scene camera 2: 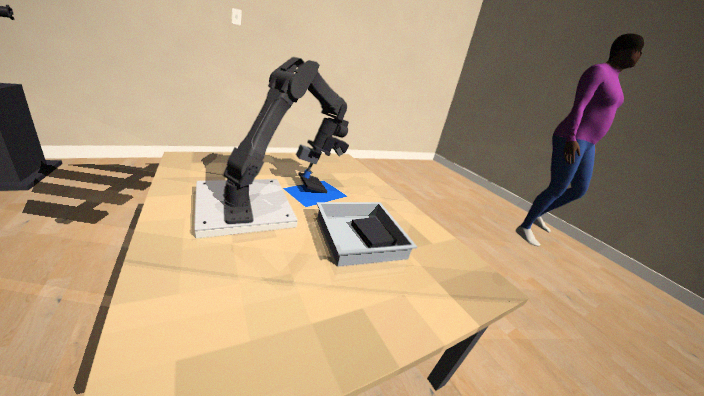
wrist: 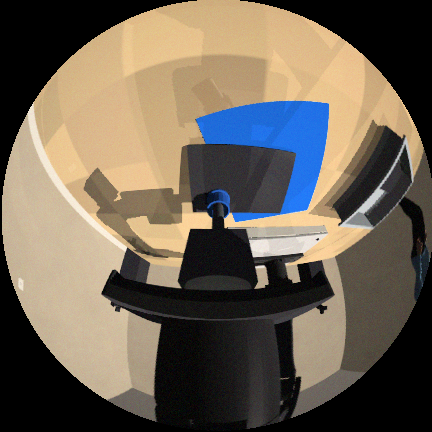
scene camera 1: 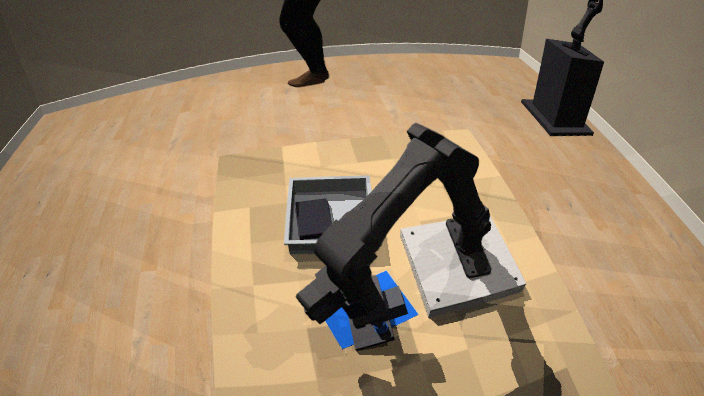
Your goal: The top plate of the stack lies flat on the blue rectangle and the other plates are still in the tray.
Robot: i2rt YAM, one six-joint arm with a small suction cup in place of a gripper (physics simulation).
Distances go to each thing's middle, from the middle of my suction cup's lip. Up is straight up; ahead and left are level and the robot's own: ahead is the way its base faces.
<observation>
I see the blue rectangle [scene camera 1: 339, 324] 2 cm ahead of my suction cup, 8 cm to the right of it and 4 cm below it. The rest, counted from my suction cup: grey tray [scene camera 2: 348, 248]: 6 cm ahead, 37 cm to the right, 1 cm below.
</observation>
